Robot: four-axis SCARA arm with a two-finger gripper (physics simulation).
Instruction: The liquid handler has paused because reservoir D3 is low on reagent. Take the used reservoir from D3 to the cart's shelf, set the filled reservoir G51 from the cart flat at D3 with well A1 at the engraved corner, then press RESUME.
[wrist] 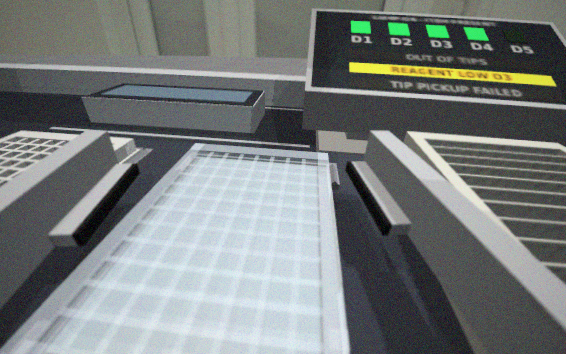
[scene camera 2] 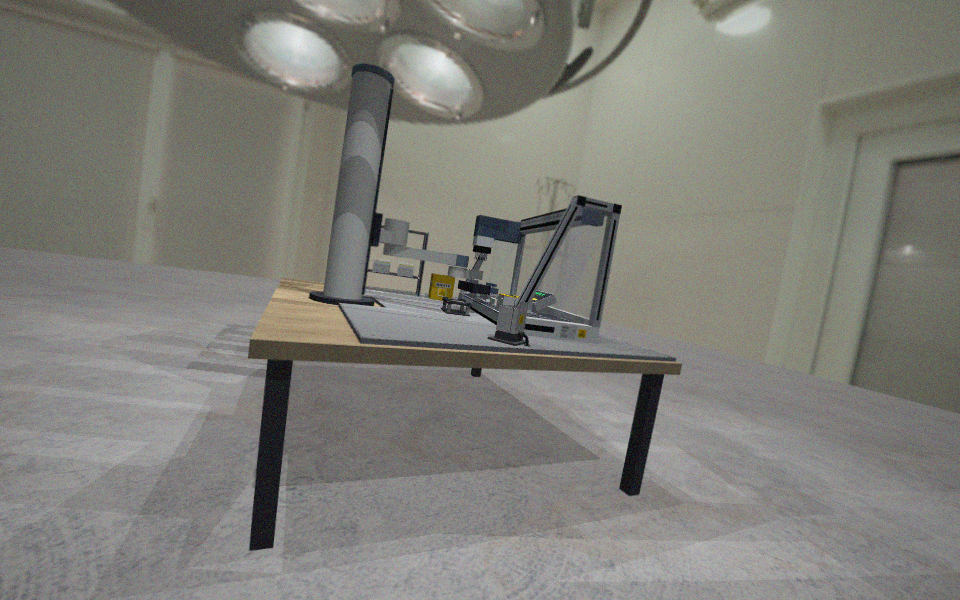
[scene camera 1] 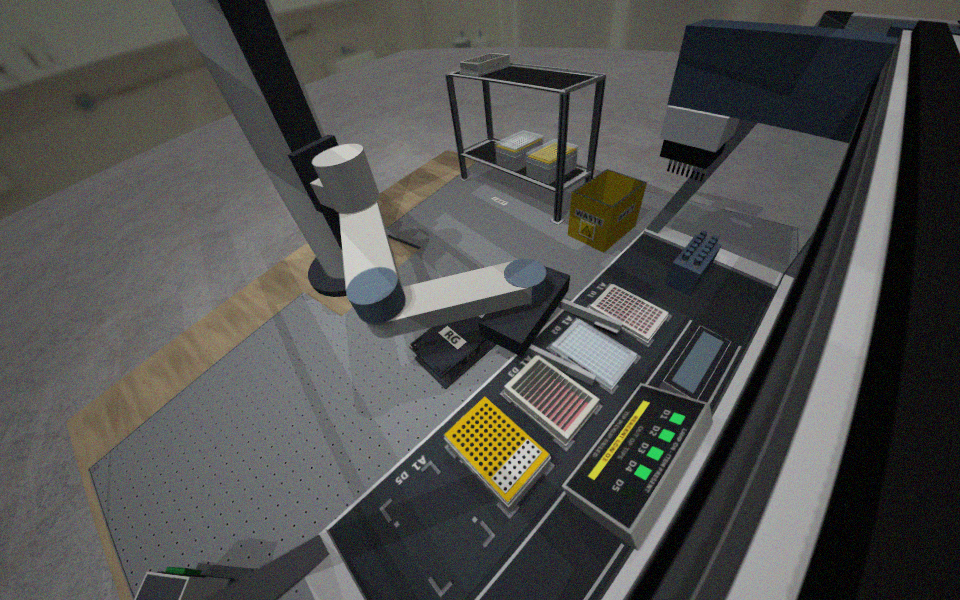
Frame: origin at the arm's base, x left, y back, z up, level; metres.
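Where they show: gripper, fingertip midpoint: (wrist: 245,150) (scene camera 1: 608,352); arm's base, link origin: (scene camera 2: 342,301).
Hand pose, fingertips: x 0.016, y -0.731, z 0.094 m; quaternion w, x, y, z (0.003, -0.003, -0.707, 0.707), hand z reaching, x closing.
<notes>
Each offset is from my fingertips to the centre of the thing. "spot": to the spot under its first point.
The used reservoir @(dy +0.050, dx -0.118, dz -0.014 m) (scene camera 1: 552,397) (wrist: 510,197) lies flat at D3, pale-rimmed, with long troughs and some pink liquid. My gripper (scene camera 1: 576,339) (wrist: 245,150) is open and empty. Its fingers are over the two long sides of the clear plate @(dy +0.026, dx +0.005, dz -0.023 m) (scene camera 1: 593,351) (wrist: 235,235) at D2, apart from it; the right finger is beside the used reservoir. The cart @(spot: dy +0.288, dx +0.413, dz +0.105 m) (scene camera 1: 561,162) holds a pale grey tray @(dy +0.613, dx +0.573, dz +0.285 m) (scene camera 1: 484,65) on its top; its label is unreadable, so I cannot tell if it is G51. The status panel @(spot: dy -0.082, dx -0.184, dz +0.040 m) (scene camera 1: 623,470) (wrist: 435,57) shows REAGENT LOW D3 and lit lamps D1 to D4. A readable RESUME label does not show.
A red-welled plate @(dy +0.002, dx +0.126, dz -0.023 m) (scene camera 1: 630,311) (wrist: 30,150) is at D1, a yellow tip rack @(dy +0.074, dx -0.239, dz +0.003 m) (scene camera 1: 488,438) at D4. A black RG stand (scene camera 1: 450,353) is left of the deck. The yellow waste bin @(dy +0.162, dx +0.435, dz -0.013 m) (scene camera 1: 606,215) (scene camera 2: 441,286), blue tube rack @(spot: dy -0.078, dx +0.252, dz +0.052 m) (scene camera 1: 697,258) and pipette head @(dy -0.001, dx +0.328, dz +0.272 m) (scene camera 1: 697,130) are farther back.
</notes>
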